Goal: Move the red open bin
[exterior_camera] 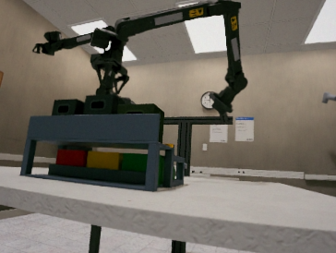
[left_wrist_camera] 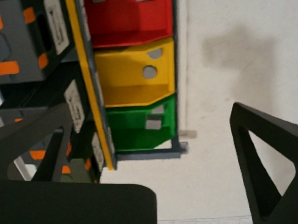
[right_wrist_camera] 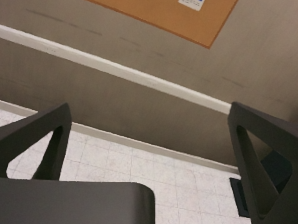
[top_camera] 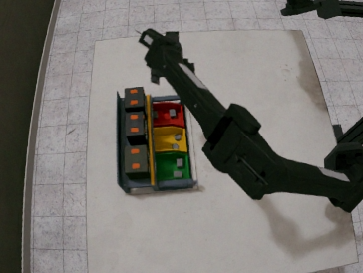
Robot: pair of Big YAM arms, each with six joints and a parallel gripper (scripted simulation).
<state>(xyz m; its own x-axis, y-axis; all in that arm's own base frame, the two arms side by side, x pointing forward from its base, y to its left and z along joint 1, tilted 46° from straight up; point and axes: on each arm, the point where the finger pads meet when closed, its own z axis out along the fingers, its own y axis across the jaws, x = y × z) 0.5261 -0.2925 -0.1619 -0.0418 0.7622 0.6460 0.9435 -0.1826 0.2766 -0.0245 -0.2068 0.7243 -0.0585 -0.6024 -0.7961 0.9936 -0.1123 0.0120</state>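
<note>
The red bin lies 6 cm ahead of my left hand, 1 cm to the right of it and 29 cm below it. Also, from my left hand: green bin: 5 cm ahead, 21 cm to the left, 29 cm below; yellow bin: 5 cm ahead, 10 cm to the left, 29 cm below.
</note>
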